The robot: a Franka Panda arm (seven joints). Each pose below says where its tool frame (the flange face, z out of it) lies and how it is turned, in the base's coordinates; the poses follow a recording.
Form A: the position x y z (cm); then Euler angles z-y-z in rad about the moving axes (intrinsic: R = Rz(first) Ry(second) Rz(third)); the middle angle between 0 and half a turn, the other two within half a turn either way.
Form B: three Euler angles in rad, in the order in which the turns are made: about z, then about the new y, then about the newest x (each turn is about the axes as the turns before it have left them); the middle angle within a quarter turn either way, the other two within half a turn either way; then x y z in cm. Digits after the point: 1 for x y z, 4 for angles.
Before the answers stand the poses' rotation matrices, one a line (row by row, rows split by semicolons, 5 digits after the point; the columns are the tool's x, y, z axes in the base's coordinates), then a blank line. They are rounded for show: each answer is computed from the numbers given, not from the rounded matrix.
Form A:
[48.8 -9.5 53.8 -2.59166 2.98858 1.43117]
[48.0 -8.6 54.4 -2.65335 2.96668 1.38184]
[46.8 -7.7 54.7 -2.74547 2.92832 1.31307]
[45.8 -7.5 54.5 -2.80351 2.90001 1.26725]
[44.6 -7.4 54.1 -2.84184 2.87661 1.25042]
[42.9 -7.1 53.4 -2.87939 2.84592 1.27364]
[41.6 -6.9 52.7 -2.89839 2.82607 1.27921]
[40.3 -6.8 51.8 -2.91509 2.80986 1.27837]
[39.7 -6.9 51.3 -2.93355 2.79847 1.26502]
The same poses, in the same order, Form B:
0.63481 -0.76166 -0.12994; -0.77238 -0.63015 -0.07966; -0.02121 0.15093 -0.98832
0.62408 -0.76610 -0.15369; -0.78068 -0.61958 -0.08163; -0.03269 0.17092 -0.98474
0.60292 -0.77354 -0.19527; -0.79598 -0.59979 -0.08167; -0.05395 0.20467 -0.97734
0.59031 -0.77498 -0.22570; -0.80400 -0.58931 -0.07935; -0.07151 0.22830 -0.97096
0.57064 -0.78215 -0.25021; -0.81705 -0.57136 -0.07733; -0.08248 0.24857 -0.96510
0.51837 -0.80752 -0.28142; -0.85089 -0.51989 -0.07553; -0.08532 0.27861 -0.95661
0.49589 -0.81449 -0.30118; -0.86379 -0.49827 -0.07473; -0.08921 0.29721 -0.95063
0.48063 -0.81748 -0.31736; -0.87188 -0.48423 -0.07314; -0.09389 0.31186 -0.94548
0.47434 -0.81649 -0.32917; -0.87450 -0.48003 -0.06949; -0.10128 0.32082 -0.94171

[-0.8828 0.0212 2.9900 48.8 -9.5 53.8]
[-0.8964 0.0327 2.9697 48.0 -8.6 54.4]
[-0.9225 0.0540 2.9352 46.8 -7.7 54.7]
[-0.9375 0.0716 2.9107 45.8 -7.5 54.5]
[-0.9611 0.0826 2.8895 44.6 -7.4 54.1]
[-1.0236 0.0854 2.8582 42.9 -7.1 53.4]
[-1.0497 0.0893 2.8386 41.6 -6.9 52.7]
[-1.0670 0.0940 2.8230 40.3 -6.8 51.8]
[-1.0738 0.1015 2.8132 39.7 -6.9 51.3]

